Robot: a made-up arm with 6 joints.
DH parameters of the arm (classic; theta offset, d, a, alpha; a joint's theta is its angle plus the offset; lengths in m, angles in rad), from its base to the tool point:
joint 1: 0 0.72 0.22 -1.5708
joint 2: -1.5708 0 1.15 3.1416
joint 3: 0 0 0.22 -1.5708
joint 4: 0 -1.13 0 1.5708
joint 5: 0 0 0 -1.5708
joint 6: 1.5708 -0.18 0 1.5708
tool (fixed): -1.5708 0 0 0
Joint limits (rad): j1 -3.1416..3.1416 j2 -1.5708..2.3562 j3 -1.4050..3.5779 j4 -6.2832..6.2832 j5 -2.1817..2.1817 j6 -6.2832..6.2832
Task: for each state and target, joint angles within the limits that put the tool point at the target. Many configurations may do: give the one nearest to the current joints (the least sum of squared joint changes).
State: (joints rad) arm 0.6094 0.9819 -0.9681 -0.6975 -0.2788 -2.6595
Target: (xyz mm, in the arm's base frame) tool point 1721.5 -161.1 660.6
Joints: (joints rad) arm -0.1050 0.6030 -0.4114 -0.6962 -0.1752 -2.6595
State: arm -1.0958 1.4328 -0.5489 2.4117 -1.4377 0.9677
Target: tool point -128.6 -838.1 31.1
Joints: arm -1.5614 1.2049 -1.0460 2.2778 -1.4987 0.9677
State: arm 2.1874 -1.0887 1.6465 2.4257 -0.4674 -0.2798
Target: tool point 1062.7 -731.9 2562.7
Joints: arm 2.4809 -0.4183 1.8415 2.3933 -0.6517 -0.2798
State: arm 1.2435 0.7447 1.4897 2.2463 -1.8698 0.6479
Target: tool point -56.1 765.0 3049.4
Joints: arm 1.7842 0.2909 1.4085 2.4479 -1.1976 0.6479
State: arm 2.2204 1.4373 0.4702 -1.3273 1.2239 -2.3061
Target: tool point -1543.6 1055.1 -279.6
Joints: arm 2.6321 1.4790 0.1208 -1.3797 1.2598 -2.3061
